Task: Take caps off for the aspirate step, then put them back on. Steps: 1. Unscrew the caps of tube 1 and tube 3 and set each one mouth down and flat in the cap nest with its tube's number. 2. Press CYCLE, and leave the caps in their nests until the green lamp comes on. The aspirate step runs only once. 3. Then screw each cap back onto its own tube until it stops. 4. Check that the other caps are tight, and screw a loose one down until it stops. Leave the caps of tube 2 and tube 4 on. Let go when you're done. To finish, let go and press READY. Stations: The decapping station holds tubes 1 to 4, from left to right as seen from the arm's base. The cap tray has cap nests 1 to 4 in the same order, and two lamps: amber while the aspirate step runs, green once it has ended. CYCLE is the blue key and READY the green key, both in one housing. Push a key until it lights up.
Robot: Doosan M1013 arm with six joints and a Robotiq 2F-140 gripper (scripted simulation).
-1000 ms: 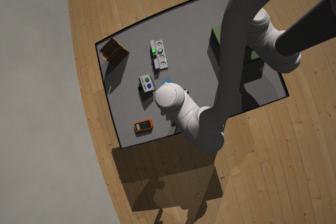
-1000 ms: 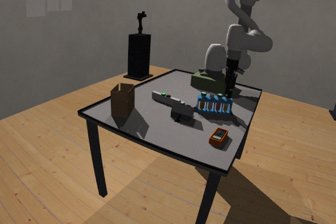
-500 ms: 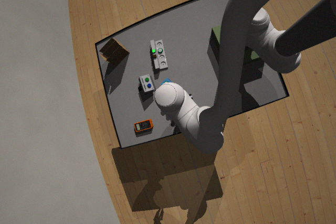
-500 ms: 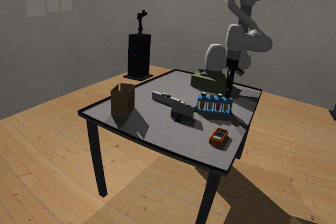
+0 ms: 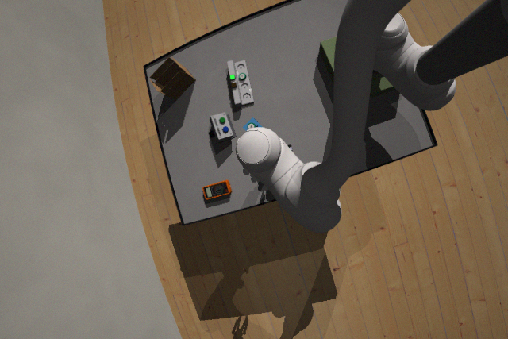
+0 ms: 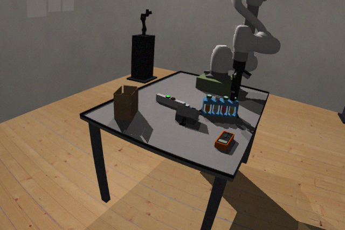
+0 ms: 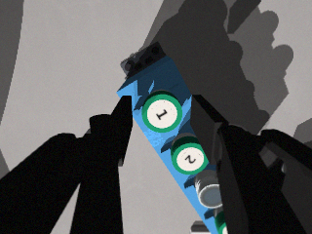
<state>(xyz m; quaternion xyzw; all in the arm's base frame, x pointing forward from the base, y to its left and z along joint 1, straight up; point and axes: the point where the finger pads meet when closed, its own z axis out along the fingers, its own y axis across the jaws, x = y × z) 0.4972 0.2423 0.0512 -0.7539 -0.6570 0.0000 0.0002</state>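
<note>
The cap 1 is 3 cm below my hand. Round my hand: cap 2: 2 cm ahead, 5 cm to the right, 3 cm below; key housing: 20 cm ahead, 22 cm to the right, 9 cm below; blue key: 18 cm ahead, 19 cm to the right, 8 cm below.
</note>
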